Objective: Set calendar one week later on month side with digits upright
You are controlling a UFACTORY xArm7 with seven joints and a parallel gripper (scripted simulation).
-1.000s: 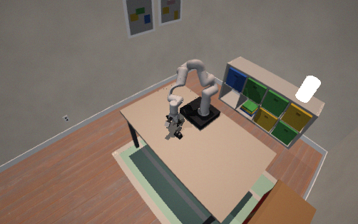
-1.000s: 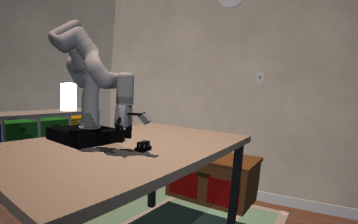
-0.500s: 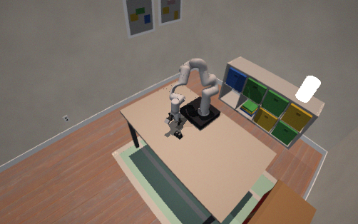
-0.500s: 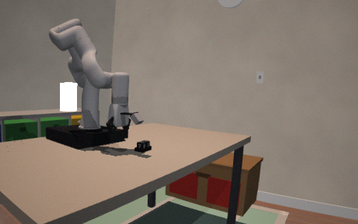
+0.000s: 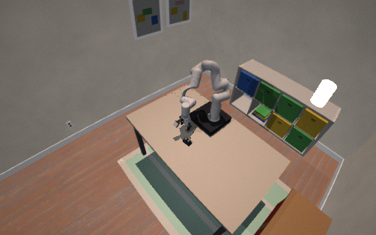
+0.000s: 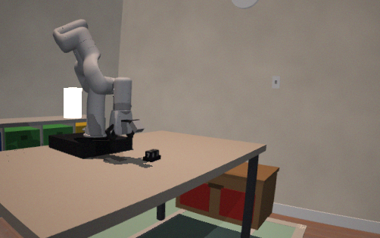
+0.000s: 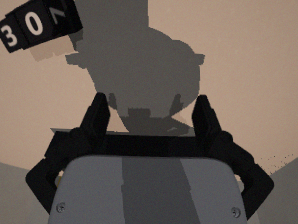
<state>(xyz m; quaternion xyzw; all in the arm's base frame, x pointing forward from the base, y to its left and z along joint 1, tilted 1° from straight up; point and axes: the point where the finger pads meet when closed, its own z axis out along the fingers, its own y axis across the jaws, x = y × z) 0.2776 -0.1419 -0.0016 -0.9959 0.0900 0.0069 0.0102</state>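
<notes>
Now: the dark cube 9 cm ahead of my hand, 8 cm to the left of it and 4 cm below it.
</notes>
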